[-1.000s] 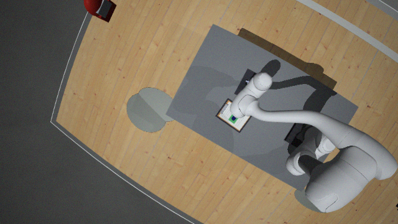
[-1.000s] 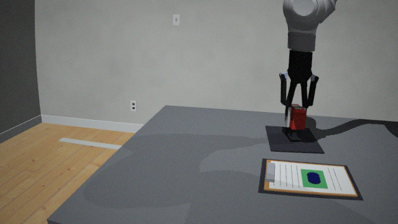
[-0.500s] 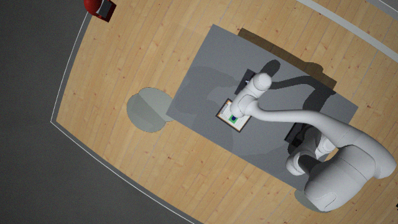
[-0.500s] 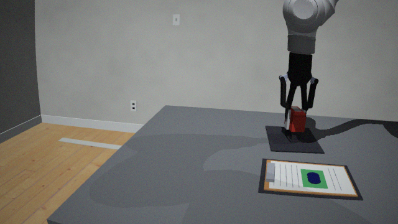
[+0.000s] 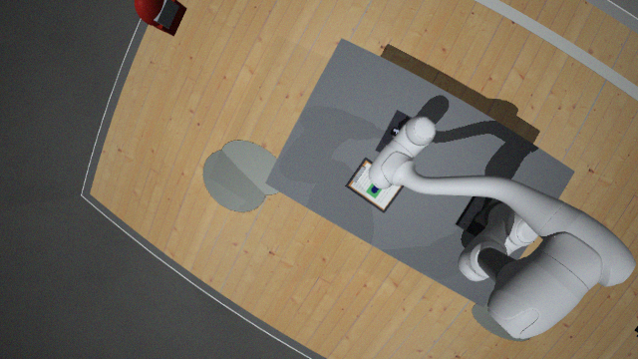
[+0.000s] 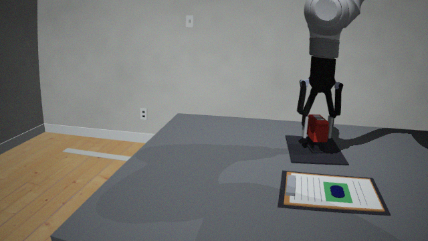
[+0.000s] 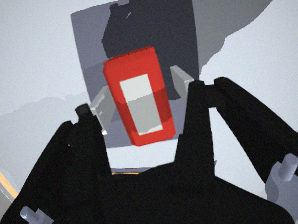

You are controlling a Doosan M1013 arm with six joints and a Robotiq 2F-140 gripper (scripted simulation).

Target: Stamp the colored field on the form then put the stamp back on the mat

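My gripper is now 20 mm above the red stamp. The rest, counted from my hand: dark mat: 70 mm below; form: 270 mm to the left, 60 mm below, 30 mm behind.
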